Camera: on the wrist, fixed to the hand. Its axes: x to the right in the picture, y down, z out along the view.
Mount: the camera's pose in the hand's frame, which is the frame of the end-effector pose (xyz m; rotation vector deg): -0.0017 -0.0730 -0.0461 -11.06 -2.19 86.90
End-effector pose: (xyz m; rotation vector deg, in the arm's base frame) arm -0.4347 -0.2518 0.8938 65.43 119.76 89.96
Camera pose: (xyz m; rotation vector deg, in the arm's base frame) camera -0.4936 -0.2910 0.8443 -123.49 -31.83 -86.75
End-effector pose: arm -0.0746 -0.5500 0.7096 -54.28 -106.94 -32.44
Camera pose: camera -0.1082 -0.6269 0.7298 -119.89 -38.52 13.43
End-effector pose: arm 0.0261 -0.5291 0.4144 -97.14 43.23 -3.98
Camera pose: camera 0.0369 -0.5626 0.4933 -51.88 105.92 62.59
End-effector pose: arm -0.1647 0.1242 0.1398 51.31 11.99 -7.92
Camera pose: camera -0.1871 0.1153 0.0569 38.05 -29.43 71.52
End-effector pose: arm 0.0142 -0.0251 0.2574 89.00 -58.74 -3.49
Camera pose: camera 0.0800 0.0042 0.2097 17.61 -108.96 47.22
